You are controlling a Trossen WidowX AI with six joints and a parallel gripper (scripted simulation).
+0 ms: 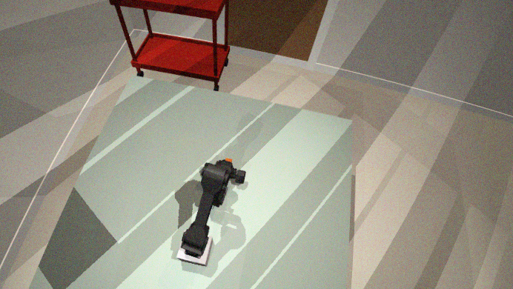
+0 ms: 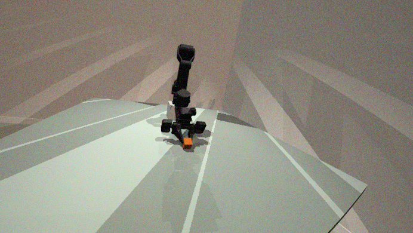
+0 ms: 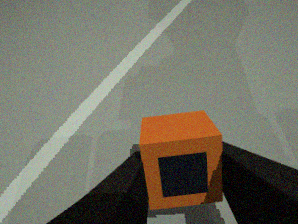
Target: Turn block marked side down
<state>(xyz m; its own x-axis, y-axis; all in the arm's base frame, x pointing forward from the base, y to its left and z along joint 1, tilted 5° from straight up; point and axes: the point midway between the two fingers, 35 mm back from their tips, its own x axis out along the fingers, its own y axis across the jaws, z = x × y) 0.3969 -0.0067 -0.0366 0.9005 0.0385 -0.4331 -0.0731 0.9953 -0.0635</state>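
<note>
Right now my gripper tip is 1 cm past the block.
</note>
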